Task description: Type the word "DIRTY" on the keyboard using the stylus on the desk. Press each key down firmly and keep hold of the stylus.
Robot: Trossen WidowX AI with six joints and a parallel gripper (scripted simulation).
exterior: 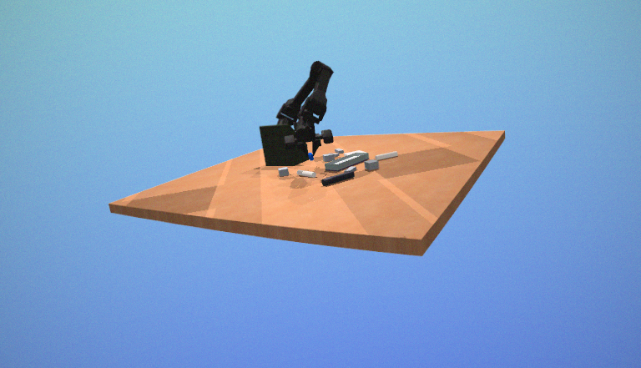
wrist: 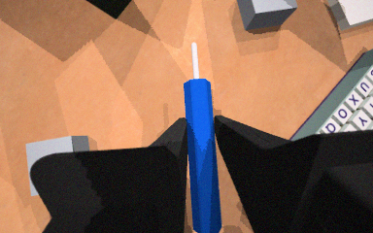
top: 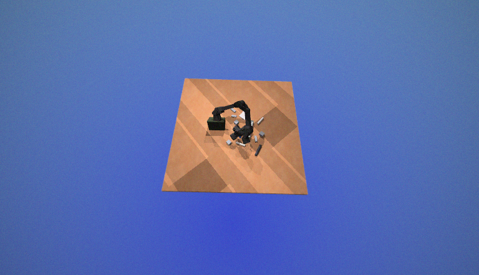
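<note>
Now: gripper tip 3 cm past the stylus tip and 3 cm to the right of it. Round my gripper tip: black bar 23 cm ahead, 14 cm to the right, 4 cm below; then grey block 7 cm behind, 10 cm to the right, 4 cm below; then stylus 1 cm behind, 1 cm to the left.
</note>
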